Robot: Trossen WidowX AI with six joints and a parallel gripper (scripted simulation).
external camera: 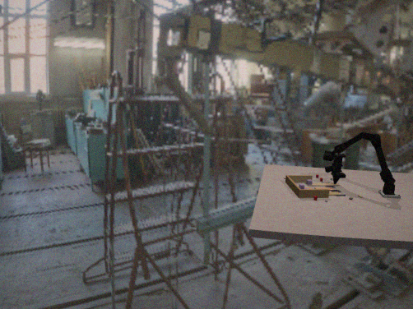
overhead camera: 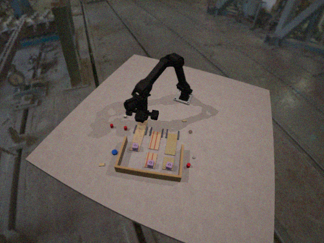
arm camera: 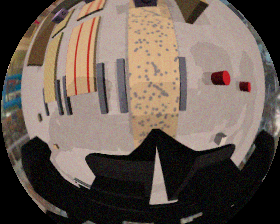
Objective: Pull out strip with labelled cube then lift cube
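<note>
My gripper tip is now 90 mm short of the speckled tan strip and 20 mm to the right of it. The rest, counted from my gripper tip: white block (120 mm to the right); blue piece (260 mm ahead, 40 mm to the right).
</note>
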